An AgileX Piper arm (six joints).
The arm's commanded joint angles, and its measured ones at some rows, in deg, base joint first. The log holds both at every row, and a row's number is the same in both.
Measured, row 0:
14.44, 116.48, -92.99, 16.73, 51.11, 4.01
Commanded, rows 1 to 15:
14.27, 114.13, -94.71, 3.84, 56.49, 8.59
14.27, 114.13, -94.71, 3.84, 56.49, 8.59
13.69, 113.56, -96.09, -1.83, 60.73, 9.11
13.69, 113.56, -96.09, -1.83, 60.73, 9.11
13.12, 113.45, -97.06, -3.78, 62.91, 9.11
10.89, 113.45, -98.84, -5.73, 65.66, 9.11
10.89, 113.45, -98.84, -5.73, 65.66, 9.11
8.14, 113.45, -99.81, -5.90, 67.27, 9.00
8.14, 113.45, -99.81, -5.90, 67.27, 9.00
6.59, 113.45, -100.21, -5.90, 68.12, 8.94
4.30, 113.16, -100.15, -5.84, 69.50, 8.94
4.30, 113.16, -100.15, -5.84, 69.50, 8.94
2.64, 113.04, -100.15, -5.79, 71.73, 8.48
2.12, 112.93, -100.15, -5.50, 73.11, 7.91
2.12, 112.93, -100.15, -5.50, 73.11, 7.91
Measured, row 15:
3.50, 113.85, -99.81, -5.84, 68.98, 8.37
